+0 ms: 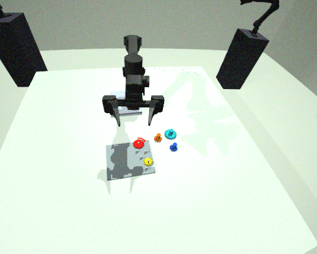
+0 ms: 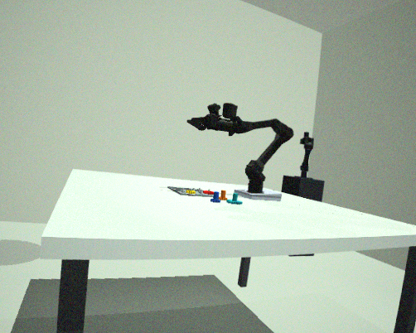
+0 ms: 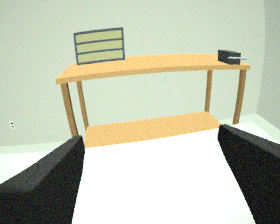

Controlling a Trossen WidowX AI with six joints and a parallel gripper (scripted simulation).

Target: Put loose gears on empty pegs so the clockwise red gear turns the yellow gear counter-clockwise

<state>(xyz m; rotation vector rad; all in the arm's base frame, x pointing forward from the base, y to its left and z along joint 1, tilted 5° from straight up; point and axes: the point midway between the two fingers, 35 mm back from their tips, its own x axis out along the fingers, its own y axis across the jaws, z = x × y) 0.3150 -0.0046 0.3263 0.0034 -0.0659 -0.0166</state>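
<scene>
My gripper tip is now 10 cm past the blue gear, 20 cm to the right of it and 31 cm above it. Round my gripper tip: red gear 13 cm behind, 3 cm to the left, 31 cm below; yellow gear 3 cm behind, 6 cm to the left, 31 cm below; orange gear 16 cm behind, 13 cm to the left, 31 cm below.
</scene>
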